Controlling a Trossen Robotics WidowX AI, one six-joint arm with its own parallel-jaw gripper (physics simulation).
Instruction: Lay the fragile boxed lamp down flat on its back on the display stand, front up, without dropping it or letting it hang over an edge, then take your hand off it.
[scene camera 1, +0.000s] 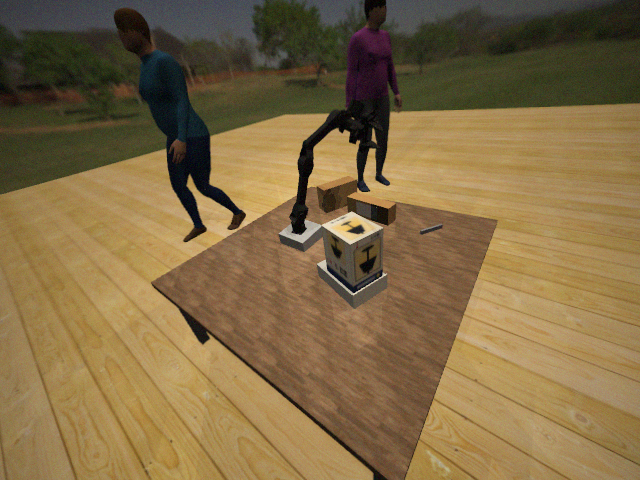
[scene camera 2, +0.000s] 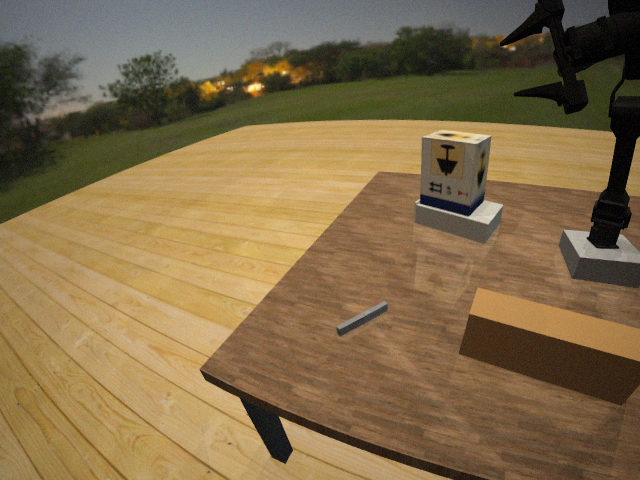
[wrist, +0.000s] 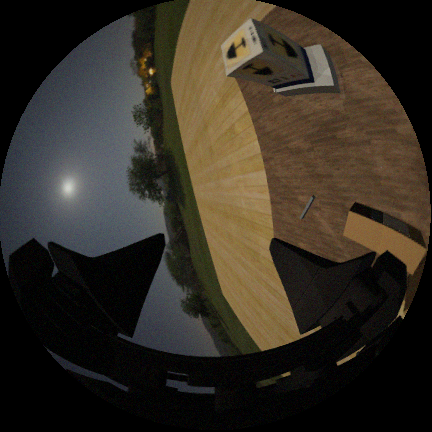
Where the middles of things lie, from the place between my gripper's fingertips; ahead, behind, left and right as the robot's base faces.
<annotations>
Now: hand 20 mm short of the boxed lamp (scene camera 2: 454, 165), 430 mm to the left of it and 310 mm above it. Round my hand: display stand (scene camera 2: 479, 226) 410 mm to the right, 460 mm below.
</annotations>
